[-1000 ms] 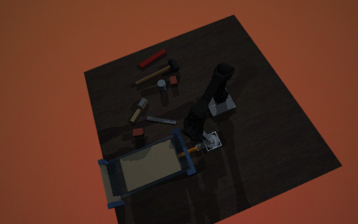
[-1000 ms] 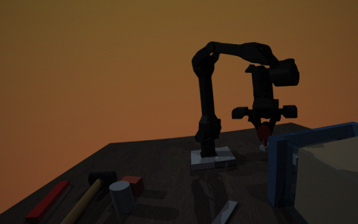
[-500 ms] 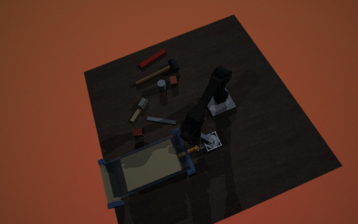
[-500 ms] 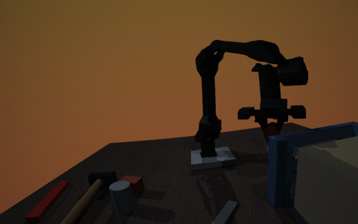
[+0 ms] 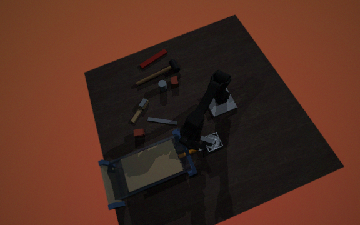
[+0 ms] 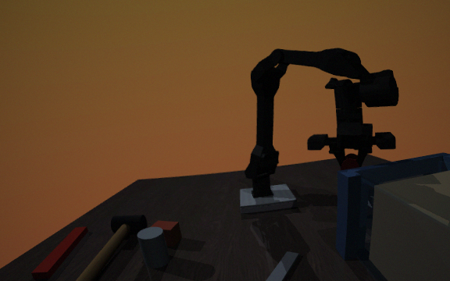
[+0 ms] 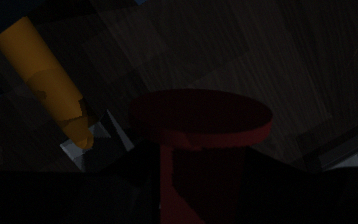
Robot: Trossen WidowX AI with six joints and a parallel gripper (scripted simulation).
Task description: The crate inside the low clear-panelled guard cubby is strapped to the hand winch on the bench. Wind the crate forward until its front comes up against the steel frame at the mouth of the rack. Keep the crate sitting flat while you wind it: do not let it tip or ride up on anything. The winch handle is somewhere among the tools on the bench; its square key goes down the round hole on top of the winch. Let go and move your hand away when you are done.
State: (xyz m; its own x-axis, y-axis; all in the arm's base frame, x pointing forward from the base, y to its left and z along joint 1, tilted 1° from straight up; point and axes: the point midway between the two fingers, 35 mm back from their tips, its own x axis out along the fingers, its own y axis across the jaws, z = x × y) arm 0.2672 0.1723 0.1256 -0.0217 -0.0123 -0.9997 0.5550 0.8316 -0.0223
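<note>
The winch handle is 30 mm to the left of my gripper tip, 30 mm behind it and 10 mm below it. Also, from my gripper tip: red knob 20 mm above; blue steel frame 90 mm ahead, 60 mm to the left, 10 mm below; winch 90 mm behind, 80 mm below, 60 mm to the left.
</note>
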